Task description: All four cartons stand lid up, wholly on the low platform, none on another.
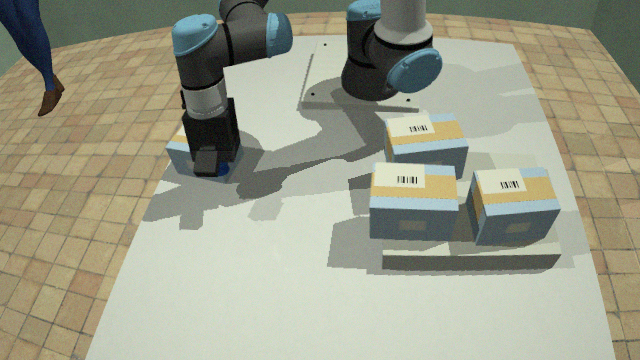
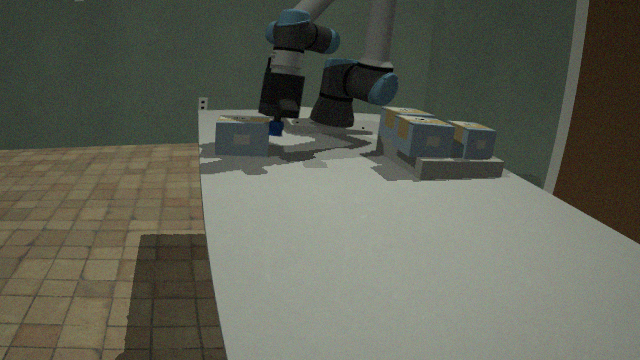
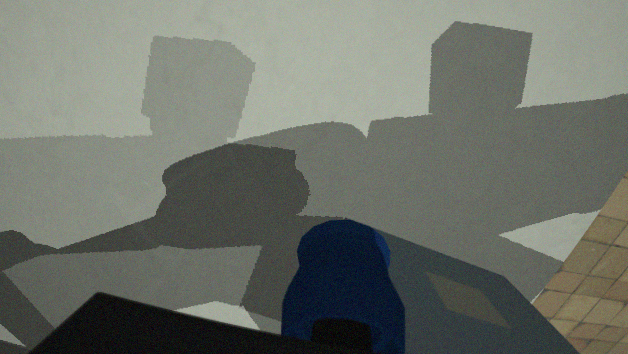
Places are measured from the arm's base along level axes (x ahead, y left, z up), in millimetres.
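Pixels of known places: hand, tool point: [image 1: 220, 170] [image 2: 275, 134] [image 3: 342, 258]; arm's base, link origin: [image 1: 371, 82] [image 2: 331, 120].
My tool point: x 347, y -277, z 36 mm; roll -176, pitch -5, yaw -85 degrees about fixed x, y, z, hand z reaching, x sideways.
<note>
For each thing: its top centre in the pictures, then the offset to it from my tool point. Level surfaces: height alone.
- rear, top centre: [image 1: 426, 132] [image 2: 409, 111] 41 mm back, 390 mm left, 71 mm up
- low platform, top centre: [image 1: 471, 198] [image 2: 443, 147] 38 mm ahead, 479 mm left, 12 mm down
- fourth carton, top centre: [image 1: 199, 136] [image 2: 243, 119] 73 mm back, 69 mm right, 23 mm up
- white table, surface height: 60 mm down
Three blue cartons stand lid up: front left [image 1: 414, 220] [image 2: 432, 145], right [image 1: 517, 220] [image 2: 480, 145] and rear [image 1: 432, 152] [image 2: 387, 122]. They are apart from any stacking, on the low platform [image 1: 470, 262] [image 2: 460, 169]. The front left one appears to jut past its left edge; the rear one's footing is hidden. The fourth carton [image 1: 179, 157] [image 2: 230, 142] [image 3: 425, 310] stands lid up on the table at the left, partly behind my tool. My gripper [image 1: 223, 169] [image 2: 275, 131] [image 3: 344, 235] is shut with nothing on its blue cup, which is beside this carton, below lid level; contact cannot be told.
The white table [image 1: 280, 300] [image 2: 375, 260] has its left edge close beside the fourth carton, with tiled floor [image 1: 60, 250] [image 2: 75, 225] beyond. The arm's base plate [image 1: 325, 65] is at the back middle. A person's leg [image 1: 37, 45] shows beyond the table at the left.
</note>
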